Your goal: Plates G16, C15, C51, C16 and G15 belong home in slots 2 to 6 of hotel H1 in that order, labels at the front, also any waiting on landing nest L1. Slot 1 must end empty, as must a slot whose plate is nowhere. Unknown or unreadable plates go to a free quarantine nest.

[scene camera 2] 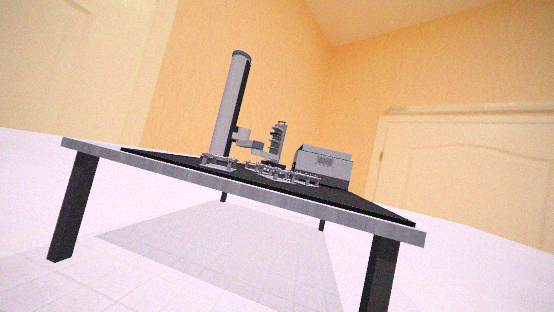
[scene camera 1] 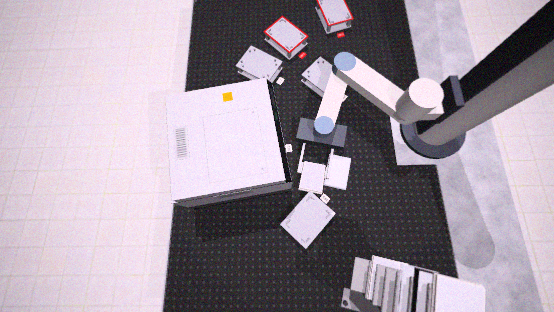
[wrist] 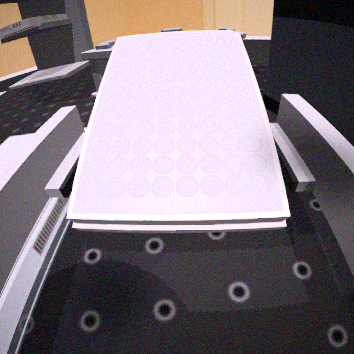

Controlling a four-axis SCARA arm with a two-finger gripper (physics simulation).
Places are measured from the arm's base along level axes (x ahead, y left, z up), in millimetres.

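Where they show: gripper, fingertip midpoint: (scene camera 1: 312,175) (wrist: 176,114); arm's base at its link origin: (scene camera 1: 430,129).
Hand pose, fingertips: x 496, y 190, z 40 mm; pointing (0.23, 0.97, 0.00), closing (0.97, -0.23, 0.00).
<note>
Each offset is from my fingertips to the top centre of the thing. "pt": to the spot under its first point.
My gripper (scene camera 1: 313,175) (wrist: 176,114) is shut on a white plate with round wells (scene camera 1: 312,183) (wrist: 180,90). The plate lies level between the fingers, low over the mat; no readable label shows on its near edge. Another pale plate-like piece {99 mm back, 19 mm right, 13 mm down} (scene camera 1: 340,172) (wrist: 31,272) lies low beside it, on the side away from the instrument. A grey nest {28 mm ahead, 161 mm left, 29 mm up} (scene camera 1: 307,220) is just beyond the held plate, its small tag unreadable. Hotel H1 {pt 141 mm back, 387 mm left, 289 mm up} (scene camera 2: 280,142) stands past it; in the wrist view one of its slots holds a plate {pt 177 mm back, 302 mm left, 69 mm up} (wrist: 31,27) with a blurred label. The other slots' contents are unclear.
A large white instrument {298 mm ahead, 88 mm right, 224 mm up} (scene camera 1: 225,145) (scene camera 2: 324,162) stands close beside the gripper. Two red-rimmed nests {pt 86 mm ahead, 635 mm right, 23 mm up} (scene camera 1: 286,34) {pt 139 mm back, 745 mm right, 23 mm up} (scene camera 1: 335,12) and two grey nests {pt 205 mm ahead, 486 mm right, 23 mm up} (scene camera 1: 259,64) {pt 35 mm back, 422 mm right, 23 mm up} (scene camera 1: 316,75) stand behind the gripper; the arm partly covers one grey nest. The arm's column (scene camera 2: 230,105) stands at the mat's edge.
</note>
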